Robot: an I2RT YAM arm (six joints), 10 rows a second.
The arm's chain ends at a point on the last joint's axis. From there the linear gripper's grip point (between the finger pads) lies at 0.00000 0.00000 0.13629 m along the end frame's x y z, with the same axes.
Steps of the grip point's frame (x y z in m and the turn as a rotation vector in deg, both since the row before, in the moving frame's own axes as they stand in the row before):
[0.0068, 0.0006, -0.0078, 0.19, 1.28, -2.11]
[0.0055, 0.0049, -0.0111, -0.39, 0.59, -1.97]
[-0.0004, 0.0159, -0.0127, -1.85, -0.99, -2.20]
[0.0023, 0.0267, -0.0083, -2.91, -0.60, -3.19]
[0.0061, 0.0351, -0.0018, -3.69, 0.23, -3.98]
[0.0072, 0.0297, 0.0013, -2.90, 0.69, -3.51]
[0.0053, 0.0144, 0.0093, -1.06, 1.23, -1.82]
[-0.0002, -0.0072, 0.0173, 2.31, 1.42, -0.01]
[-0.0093, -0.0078, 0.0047, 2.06, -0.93, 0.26]
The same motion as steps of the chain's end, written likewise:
[0.0038, 0.0011, -0.0078, 0.19, 1.28, -2.11]
[0.0041, 0.0040, -0.0111, -0.39, 0.59, -1.97]
[0.0019, 0.0115, -0.0126, -1.85, -0.99, -2.20]
[0.0035, 0.0197, -0.0081, -2.91, -0.60, -3.19]
[0.0052, 0.0264, -0.0015, -3.69, 0.23, -3.98]
[0.0053, 0.0229, 0.0015, -2.90, 0.69, -3.51]
[0.0023, 0.0119, 0.0094, -1.06, 1.23, -1.82]
[-0.0036, -0.0017, 0.0175, 2.31, 1.42, -0.01]
[-0.0071, -0.0029, 0.0048, 2.06, -0.93, 0.26]

